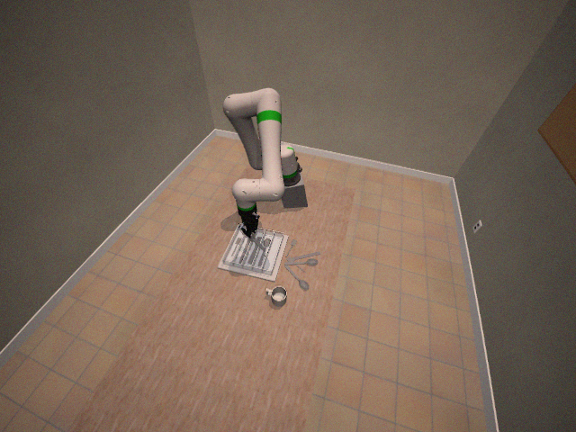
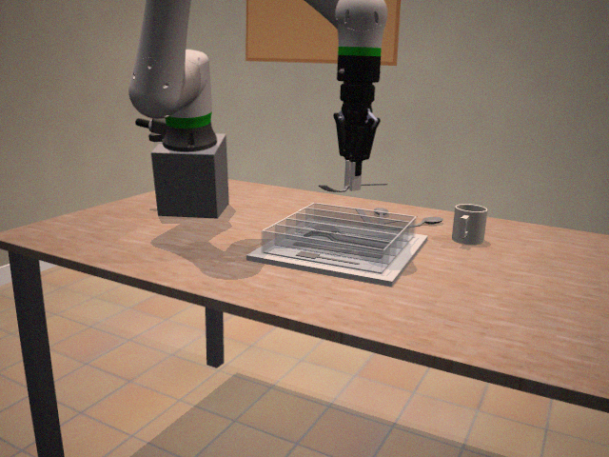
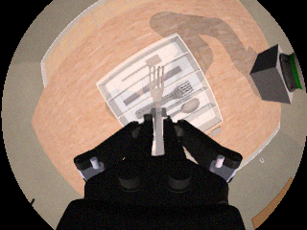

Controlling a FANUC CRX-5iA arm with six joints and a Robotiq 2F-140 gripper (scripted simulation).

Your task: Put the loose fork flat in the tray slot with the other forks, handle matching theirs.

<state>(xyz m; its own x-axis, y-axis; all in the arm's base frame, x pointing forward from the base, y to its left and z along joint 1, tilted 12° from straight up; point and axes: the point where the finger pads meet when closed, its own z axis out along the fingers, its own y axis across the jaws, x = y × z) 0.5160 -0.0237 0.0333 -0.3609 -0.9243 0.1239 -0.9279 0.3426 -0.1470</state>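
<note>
Now: hand 130 mm above the clear cutlery tray and 20 mm past it. Round my hand: grey mug (250 mm to the left, 210 mm ahead, 140 mm below).
</note>
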